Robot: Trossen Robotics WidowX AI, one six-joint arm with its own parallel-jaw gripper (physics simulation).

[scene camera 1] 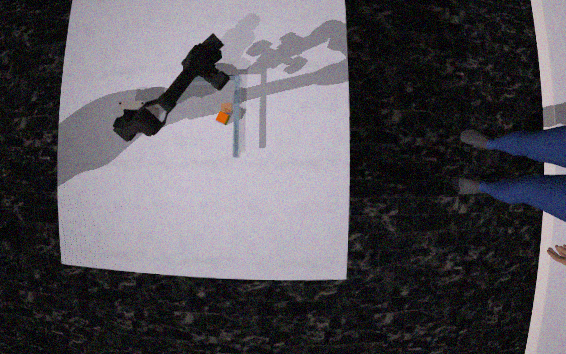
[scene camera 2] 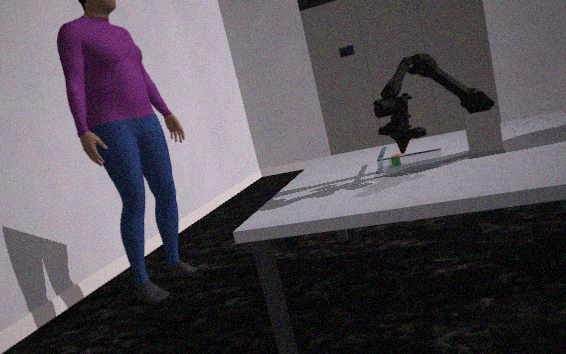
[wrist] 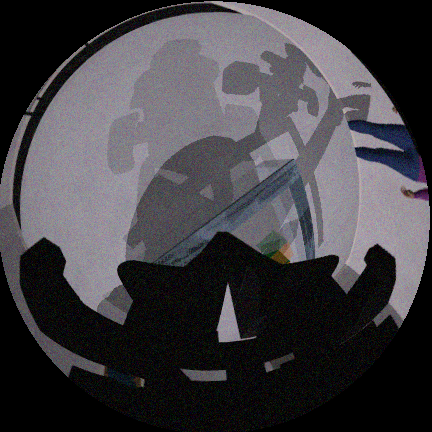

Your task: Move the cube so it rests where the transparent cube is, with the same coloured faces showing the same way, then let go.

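Where they show: gripper, fingertip midpoint: (scene camera 1: 213, 78) (scene camera 2: 402, 153) (wrist: 221, 236); arm's base, origin of the base link: (scene camera 1: 132, 116) (scene camera 2: 484, 122).
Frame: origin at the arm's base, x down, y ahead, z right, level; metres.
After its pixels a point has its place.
The solid cube (scene camera 1: 223, 117) (scene camera 2: 396, 161) (wrist: 280, 258) rests on the table, its top orange and a green side facing scene camera 2; the gripper hides much of it in the wrist view. The transparent cube (scene camera 1: 226, 107) @[x 0.065, y 0.362, z -0.072 m] (wrist: 273, 242) @[x 0.082, y 0.361, z -0.091 m] shows pale orange and green. It is right next to the solid cube, overlapping it in the views and turned a little differently. My gripper (scene camera 2: 403, 151) @[x 0.037, y 0.301, z -0.179 m] (wrist: 221, 236) @[x 0.037, y 0.301, z -0.179 m] is shut and empty, its fingertips together, pointing down above the table near the cubes. In scene camera 1 the arm hides the fingertips.
A thin bluish see-through wall (scene camera 1: 236, 120) @[x 0.045, y 0.411, z -0.022 m] (wrist: 304, 215) @[x 0.045, y 0.397, z -0.134 m] stands on the table (scene camera 1: 200, 215) @[x 0.105, y 0.298, z 0.360 m] (scene camera 2: 320, 210) @[x 0.105, y 0.519, z -0.605 m] beside the cubes. Another such wall (scene camera 2: 422, 152) @[x 0.045, y 0.229, z -0.184 m] (wrist: 215, 215) @[x 0.047, y 0.305, z -0.193 m] meets it at a corner, partly under the arm. A person (scene camera 2: 120, 75) stands beyond the table.
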